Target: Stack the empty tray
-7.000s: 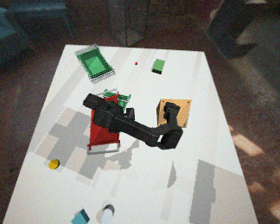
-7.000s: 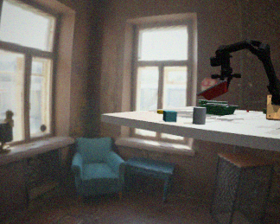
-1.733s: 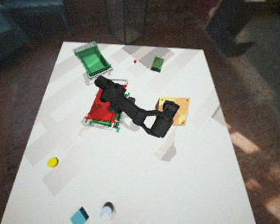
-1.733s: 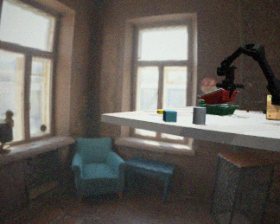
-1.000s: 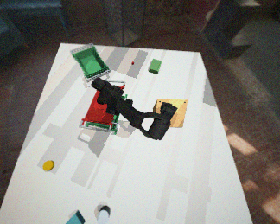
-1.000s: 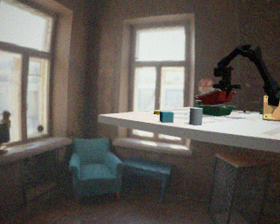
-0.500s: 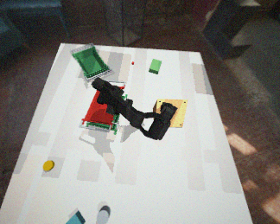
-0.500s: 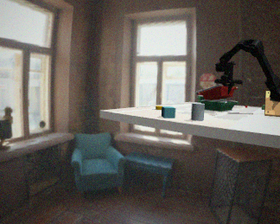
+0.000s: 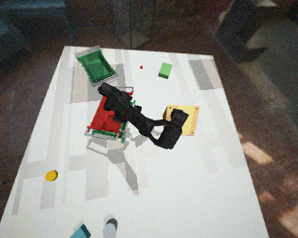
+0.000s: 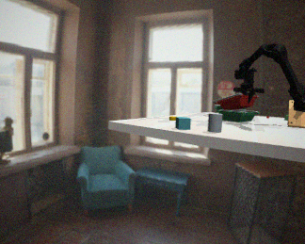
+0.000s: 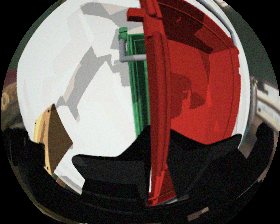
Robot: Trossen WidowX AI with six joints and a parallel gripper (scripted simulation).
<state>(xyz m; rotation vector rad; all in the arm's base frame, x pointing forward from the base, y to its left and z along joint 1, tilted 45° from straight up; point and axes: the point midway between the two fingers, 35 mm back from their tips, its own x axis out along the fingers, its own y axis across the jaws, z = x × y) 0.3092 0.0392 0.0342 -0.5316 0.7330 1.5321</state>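
My gripper tip is 70 mm short of the red tray, 10 mm to the left of it and 10 mm below it. From my gripper tip the other things lie so: yellow disc (310 mm ahead, 360 mm to the left, 100 mm below); then green block (230 mm behind, 460 mm to the right, 90 mm below); then grey cylinder (40 mm behind, 530 mm to the left, 80 mm below).
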